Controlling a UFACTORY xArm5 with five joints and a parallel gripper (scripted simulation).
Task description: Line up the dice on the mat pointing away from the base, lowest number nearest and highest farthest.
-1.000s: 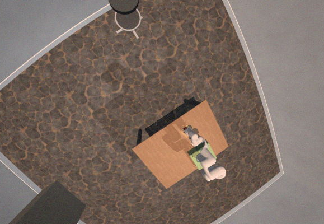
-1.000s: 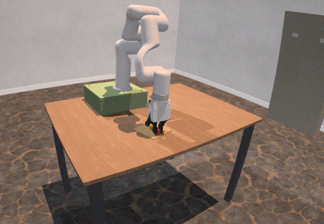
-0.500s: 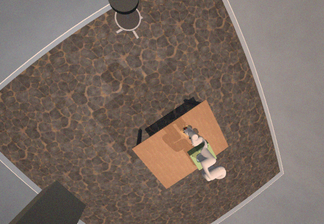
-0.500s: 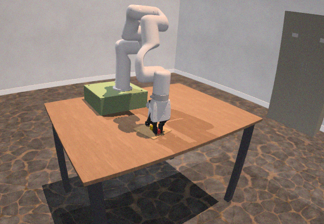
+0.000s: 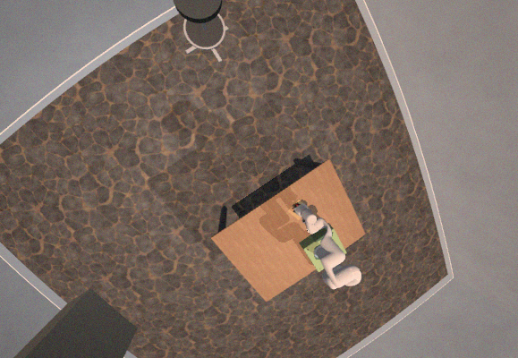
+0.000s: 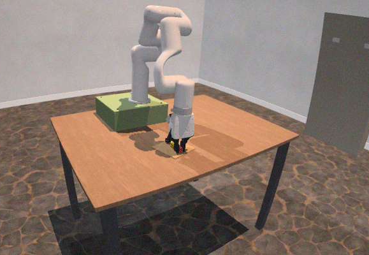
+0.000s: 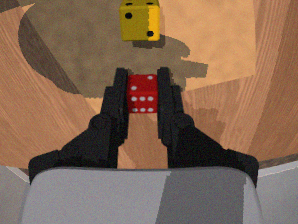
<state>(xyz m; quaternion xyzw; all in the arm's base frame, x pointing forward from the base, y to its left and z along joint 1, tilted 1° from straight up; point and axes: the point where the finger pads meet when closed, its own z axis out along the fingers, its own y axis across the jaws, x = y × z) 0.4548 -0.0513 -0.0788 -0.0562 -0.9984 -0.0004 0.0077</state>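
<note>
The red die lies 10 mm below my hand. Round my hand: black die: 100 mm behind, 10 mm to the left, 20 mm below; then yellow die: 50 mm behind, 10 mm to the left, 20 mm below; then tan mat: 50 mm behind, 10 mm to the left, 30 mm below.
</note>
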